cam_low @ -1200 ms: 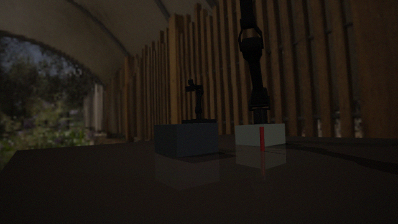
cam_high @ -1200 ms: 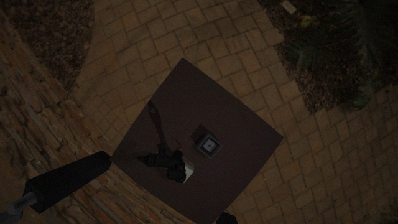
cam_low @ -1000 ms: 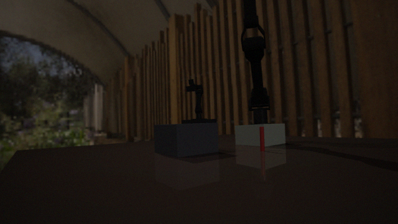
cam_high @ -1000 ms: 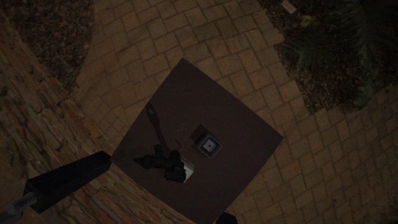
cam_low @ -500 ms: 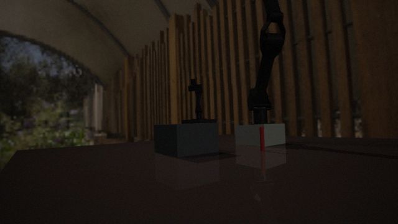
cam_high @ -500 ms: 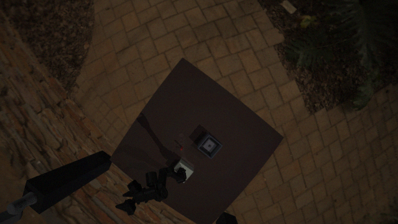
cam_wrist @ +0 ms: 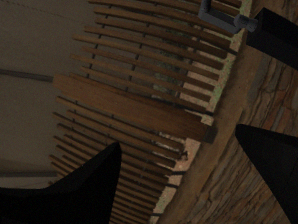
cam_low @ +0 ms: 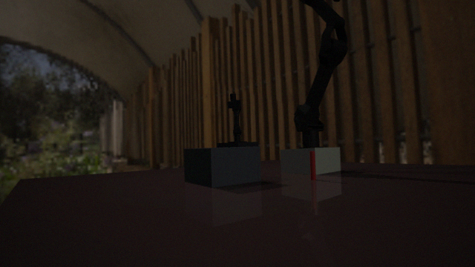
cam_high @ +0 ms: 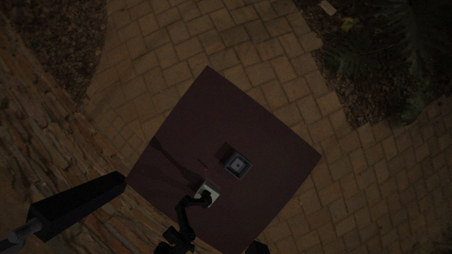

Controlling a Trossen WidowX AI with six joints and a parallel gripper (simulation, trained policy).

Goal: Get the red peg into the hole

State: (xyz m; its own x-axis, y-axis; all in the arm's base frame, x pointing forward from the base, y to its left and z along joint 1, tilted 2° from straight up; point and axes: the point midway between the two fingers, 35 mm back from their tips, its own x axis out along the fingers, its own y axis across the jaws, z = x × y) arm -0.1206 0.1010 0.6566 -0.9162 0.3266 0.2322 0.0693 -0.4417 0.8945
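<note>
Right now the red peg is 350 mm ahead of my gripper tip, 10 mm to the left of it and 710 mm below it. The rest, counted from my gripper tip: dark box 500 mm ahead, 200 mm to the right, 720 mm below; then grey plate 500 mm ahead, 200 mm to the right, 700 mm below.
</note>
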